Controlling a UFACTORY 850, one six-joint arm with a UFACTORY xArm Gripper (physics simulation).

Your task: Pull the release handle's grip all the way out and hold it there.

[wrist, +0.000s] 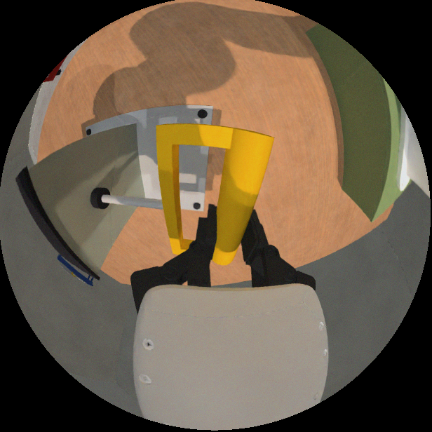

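Observation:
The release handle's yellow grip (242,185) is a thick round bar joined to a rectangular yellow frame, in the middle of the wrist view. A light metal rod (132,201) runs from the frame's left side to a black collar (100,198) on a grey-beige housing (80,175). The yellow grip stands apart from the housing, with a length of rod showing between them. My gripper (228,218) is shut on the lower part of the yellow bar, one black finger on each side. The fingers partly hide the frame's lower end.
A grey metal base plate (172,117) with dark bolts lies on the wooden table (285,210) behind the yellow frame. A green block (357,125) stands at the right. A black edge (55,225) and a small blue part (75,270) are at lower left. A red part (53,71) shows at upper left.

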